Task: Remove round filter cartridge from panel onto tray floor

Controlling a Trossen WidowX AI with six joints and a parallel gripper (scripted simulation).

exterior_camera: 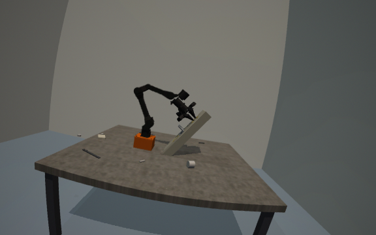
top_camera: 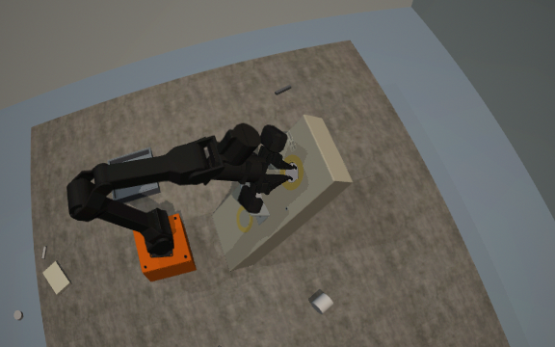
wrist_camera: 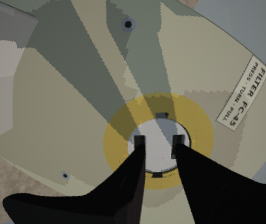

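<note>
Right now my gripper tip is 1 cm short of the white round filter cartridge and 1 cm above it. Also, from my gripper tip: grey bracket (10 cm below, 8 cm behind, 2 cm to the right); then dark bar (48 cm to the left, 28 cm below, 6 cm ahead); then grey-blue square tray (45 cm behind, 27 cm below, 20 cm to the left).
</note>
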